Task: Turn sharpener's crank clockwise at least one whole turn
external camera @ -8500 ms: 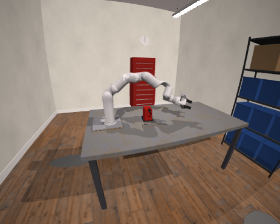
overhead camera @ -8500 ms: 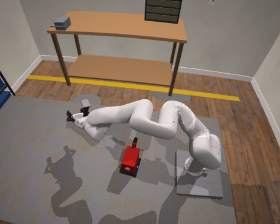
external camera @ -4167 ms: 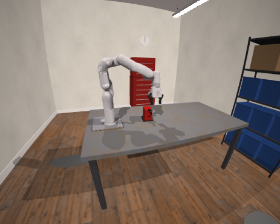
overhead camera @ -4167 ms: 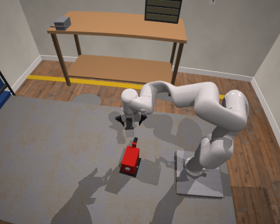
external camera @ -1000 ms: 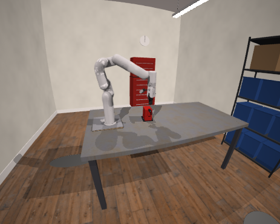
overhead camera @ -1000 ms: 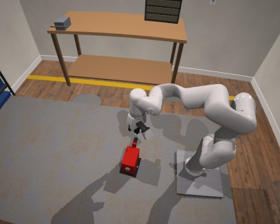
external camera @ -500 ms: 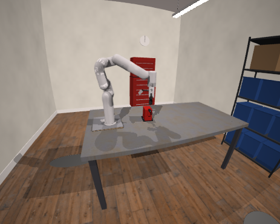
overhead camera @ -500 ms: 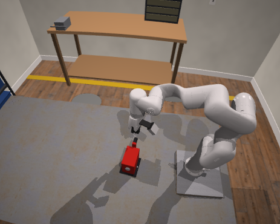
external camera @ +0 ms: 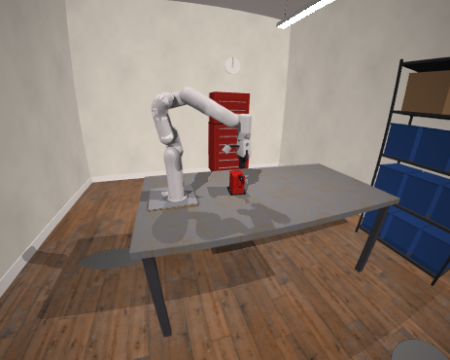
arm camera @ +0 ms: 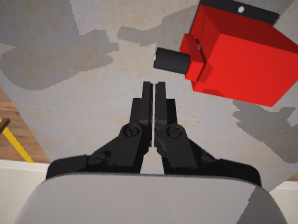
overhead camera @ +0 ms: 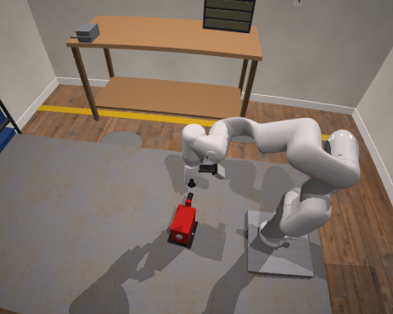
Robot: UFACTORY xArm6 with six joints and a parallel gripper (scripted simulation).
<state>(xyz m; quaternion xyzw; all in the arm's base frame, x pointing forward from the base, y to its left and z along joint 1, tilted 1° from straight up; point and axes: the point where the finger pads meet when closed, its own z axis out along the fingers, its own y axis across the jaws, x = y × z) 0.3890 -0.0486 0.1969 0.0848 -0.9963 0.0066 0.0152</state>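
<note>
Right now my hand is 9 cm above the crank knob and 2 cm to the right of it.
</note>
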